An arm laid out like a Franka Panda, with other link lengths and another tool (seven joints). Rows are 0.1 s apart.
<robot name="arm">
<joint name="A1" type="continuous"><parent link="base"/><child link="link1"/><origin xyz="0.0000 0.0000 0.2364" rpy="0.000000 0.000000 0.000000"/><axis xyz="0 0 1"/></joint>
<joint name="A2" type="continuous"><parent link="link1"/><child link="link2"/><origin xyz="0.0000 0.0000 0.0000" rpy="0.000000 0.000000 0.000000"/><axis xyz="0 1 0"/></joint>
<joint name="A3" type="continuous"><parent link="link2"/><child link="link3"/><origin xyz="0.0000 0.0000 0.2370" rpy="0.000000 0.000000 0.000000"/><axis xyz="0 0 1"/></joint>
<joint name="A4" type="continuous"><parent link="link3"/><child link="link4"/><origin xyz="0.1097 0.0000 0.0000" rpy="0.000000 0.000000 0.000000"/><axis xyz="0 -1 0"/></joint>
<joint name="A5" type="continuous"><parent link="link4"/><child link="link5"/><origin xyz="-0.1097 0.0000 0.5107" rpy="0.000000 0.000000 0.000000"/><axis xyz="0 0 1"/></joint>
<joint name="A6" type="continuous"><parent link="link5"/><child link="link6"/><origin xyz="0.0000 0.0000 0.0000" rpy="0.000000 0.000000 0.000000"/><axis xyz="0 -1 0"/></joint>
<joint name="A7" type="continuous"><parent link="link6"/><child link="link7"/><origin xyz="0.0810 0.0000 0.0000" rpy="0.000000 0.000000 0.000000"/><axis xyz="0 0 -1"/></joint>
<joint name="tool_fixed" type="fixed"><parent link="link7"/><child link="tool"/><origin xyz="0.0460 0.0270 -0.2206" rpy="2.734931 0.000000 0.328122"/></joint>
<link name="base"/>
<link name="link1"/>
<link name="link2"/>
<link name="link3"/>
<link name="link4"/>
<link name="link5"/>
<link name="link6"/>
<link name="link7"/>
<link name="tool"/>
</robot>
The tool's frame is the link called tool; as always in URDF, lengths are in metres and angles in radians. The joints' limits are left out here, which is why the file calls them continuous.
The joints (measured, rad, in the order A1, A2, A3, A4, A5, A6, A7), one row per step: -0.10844, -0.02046, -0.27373, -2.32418, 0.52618, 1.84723, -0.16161; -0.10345, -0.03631, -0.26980, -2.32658, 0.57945, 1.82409, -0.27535; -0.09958, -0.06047, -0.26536, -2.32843, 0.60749, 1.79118, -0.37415; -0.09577, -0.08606, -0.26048, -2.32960, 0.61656, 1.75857, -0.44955; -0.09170, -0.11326, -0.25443, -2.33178, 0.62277, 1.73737, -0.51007; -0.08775, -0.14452, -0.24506, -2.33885, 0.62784, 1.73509, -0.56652; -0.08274, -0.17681, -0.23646, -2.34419, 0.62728, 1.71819, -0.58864; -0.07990, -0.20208, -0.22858, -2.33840, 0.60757, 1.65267, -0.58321; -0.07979, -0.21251, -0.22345, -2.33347, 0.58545, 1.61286, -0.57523; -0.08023, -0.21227, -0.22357, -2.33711, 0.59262, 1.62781, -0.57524; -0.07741, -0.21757, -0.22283, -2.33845, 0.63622, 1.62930, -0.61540
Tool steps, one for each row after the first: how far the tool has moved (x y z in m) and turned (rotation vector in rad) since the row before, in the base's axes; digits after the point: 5 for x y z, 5 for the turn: 0.00576, 0.01912, 0.01755, 0.06644, -0.08158, 0.07192; 0.00190, 0.01676, 0.02094, 0.05116, -0.07215, 0.07916; -0.00078, 0.01386, 0.01965, 0.03411, -0.05622, 0.07352; 0.00019, 0.01195, 0.01904, 0.02310, -0.05410, 0.06034; 0.00170, 0.01119, 0.01814, 0.01072, -0.06261, 0.05229; -0.00099, 0.01157, 0.01803, 0.00955, -0.03111, 0.03858; -0.00998, 0.01217, 0.01721, 0.01394, 0.02084, 0.05123; -0.00773, 0.00470, 0.00661, -0.00202, 0.02251, 0.03148; 0.00266, -0.00095, -0.00150, -0.00077, -0.00818, -0.01179; 0.00466, 0.00792, 0.01015, 0.04226, -0.04266, 0.00770
